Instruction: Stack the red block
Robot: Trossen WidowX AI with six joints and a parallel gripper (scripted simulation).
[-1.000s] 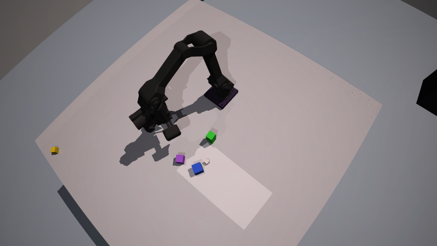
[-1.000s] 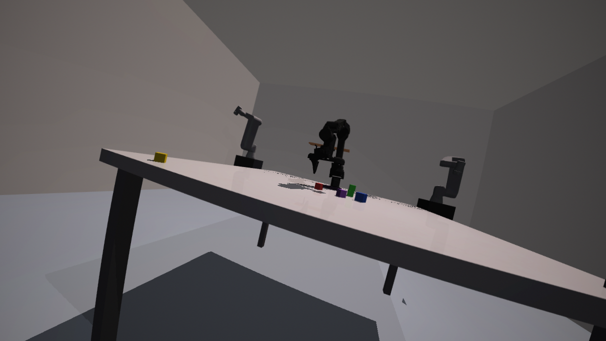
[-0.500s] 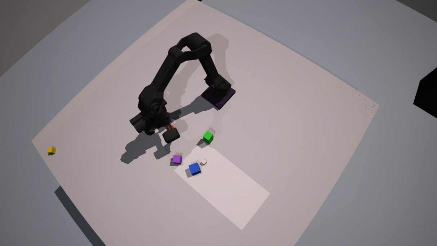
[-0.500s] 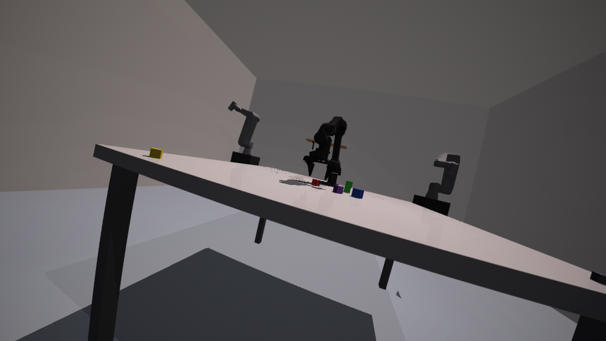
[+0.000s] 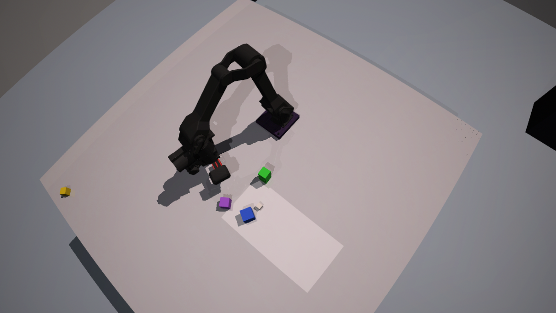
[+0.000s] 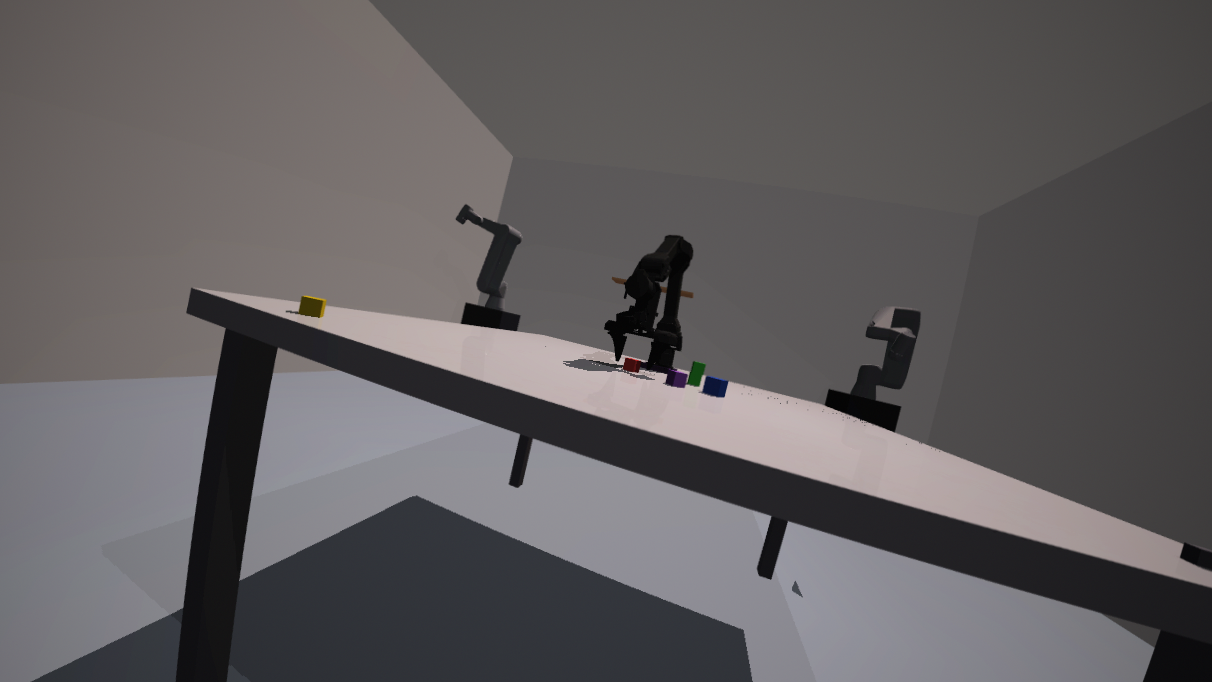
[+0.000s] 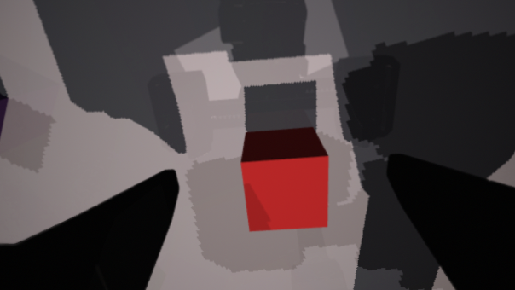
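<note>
My gripper tip is now right at the red block. Also, from my gripper tip: blue block: 70 mm ahead, 200 mm to the left; then purple block: 90 mm ahead, 110 mm to the left; then small white block: 30 mm ahead, 210 mm to the left, 10 mm below.
</note>
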